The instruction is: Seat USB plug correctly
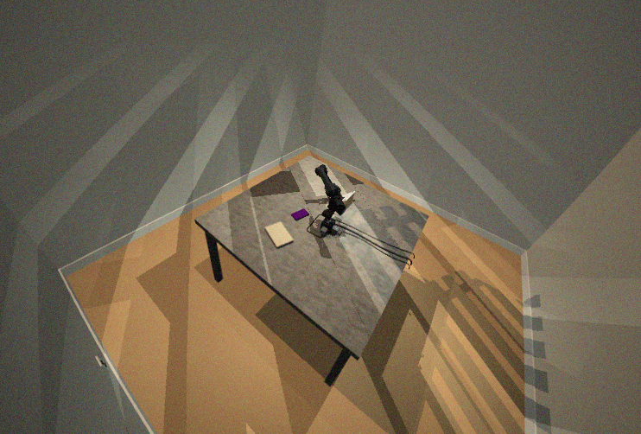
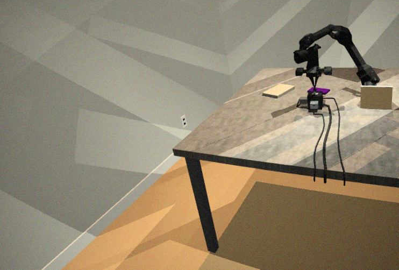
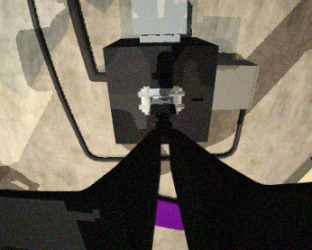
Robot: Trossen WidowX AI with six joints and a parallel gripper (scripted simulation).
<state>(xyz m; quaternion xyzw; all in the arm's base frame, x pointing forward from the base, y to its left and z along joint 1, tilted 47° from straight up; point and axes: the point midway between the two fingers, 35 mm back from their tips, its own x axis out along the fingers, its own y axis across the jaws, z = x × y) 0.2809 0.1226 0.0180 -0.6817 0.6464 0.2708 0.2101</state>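
Now: the USB plug 2 cm below my gripper tip. Also, from my gripper tip: beige pad: 27 cm ahead, 21 cm to the right, 11 cm below; purple flat item: 23 cm to the right, 11 cm below, 2 cm ahead; USB socket: 5 cm below.
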